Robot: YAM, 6 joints.
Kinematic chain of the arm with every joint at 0, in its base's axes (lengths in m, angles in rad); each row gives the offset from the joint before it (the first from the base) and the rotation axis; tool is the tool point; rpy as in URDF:
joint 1: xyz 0 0 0.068 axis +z
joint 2: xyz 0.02 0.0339 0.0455 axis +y
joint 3: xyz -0.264 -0.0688 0 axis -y
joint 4: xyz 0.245 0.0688 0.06 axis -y
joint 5: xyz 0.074 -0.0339 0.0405 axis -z
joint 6: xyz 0.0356 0 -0.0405 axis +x
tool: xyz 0 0 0 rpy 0 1.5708 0
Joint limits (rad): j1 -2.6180..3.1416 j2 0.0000..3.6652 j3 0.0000..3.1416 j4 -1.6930..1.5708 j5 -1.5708..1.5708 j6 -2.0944..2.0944
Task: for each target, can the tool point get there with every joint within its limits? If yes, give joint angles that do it. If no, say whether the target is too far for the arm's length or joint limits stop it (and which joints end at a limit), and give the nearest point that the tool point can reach.
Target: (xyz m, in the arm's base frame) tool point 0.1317 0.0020 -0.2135
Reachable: yes | joints 0.1077 3.2107 0.7530 0.8848 0.3494 0.5171
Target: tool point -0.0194 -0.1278 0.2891
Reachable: yes | joints -1.9639 0.4927 0.3403 0.4710 -1.0601 0.5229
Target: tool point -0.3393 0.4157 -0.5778
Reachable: no: too far | nearest point -0.2619 0.3209 -0.3402 | short by 0.267 m
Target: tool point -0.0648 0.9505 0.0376
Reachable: no: too far | nearest point -0.0438 0.6423 0.0627 | short by 0.310 m
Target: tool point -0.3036 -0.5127 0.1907
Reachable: yes | joints -2.1609 3.0217 2.7154 1.1016 -1.1879 0.2072
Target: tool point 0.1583 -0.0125 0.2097
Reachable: yes | joints -0.0364 0.7575 0.4797 -0.4902 0.1902 1.2858
